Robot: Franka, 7 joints.
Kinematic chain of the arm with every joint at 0, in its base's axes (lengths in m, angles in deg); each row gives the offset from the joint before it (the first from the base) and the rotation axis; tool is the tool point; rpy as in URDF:
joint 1: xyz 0 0 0.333 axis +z
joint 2: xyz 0 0 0 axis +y
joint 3: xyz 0 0 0.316 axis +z
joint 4: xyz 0.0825 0 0 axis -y
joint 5: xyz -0.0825 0 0.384 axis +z
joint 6: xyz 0 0 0 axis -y
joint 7: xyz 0.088 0 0 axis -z
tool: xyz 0 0 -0.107 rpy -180 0 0
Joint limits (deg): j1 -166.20..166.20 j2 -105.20..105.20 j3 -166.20..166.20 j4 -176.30..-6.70 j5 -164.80..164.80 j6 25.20..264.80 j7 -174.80..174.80
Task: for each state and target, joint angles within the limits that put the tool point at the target. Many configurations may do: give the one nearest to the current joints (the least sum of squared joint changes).
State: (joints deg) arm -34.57 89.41 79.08 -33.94 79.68 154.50 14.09
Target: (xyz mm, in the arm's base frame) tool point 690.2 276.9 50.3
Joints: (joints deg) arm -19.57 100.11 74.64 -66.92 83.44 159.07 14.09
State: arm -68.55 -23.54 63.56 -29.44 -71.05 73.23 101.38
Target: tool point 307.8 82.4 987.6
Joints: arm -69.59 -19.29 69.86 -48.90 -63.75 64.61 101.38
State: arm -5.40 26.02 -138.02 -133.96 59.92 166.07 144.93
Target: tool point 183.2 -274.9 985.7
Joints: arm 13.28 59.25 -142.68 -90.76 54.95 171.42 144.93
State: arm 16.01 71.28 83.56 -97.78 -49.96 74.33 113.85
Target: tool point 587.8 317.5 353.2
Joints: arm -16.45 61.37 77.87 -76.69 -55.33 72.54 113.85
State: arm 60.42 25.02 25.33 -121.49 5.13 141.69 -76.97
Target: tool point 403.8 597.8 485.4
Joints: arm 45.36 23.76 12.95 -89.72 5.44 150.65 -76.97
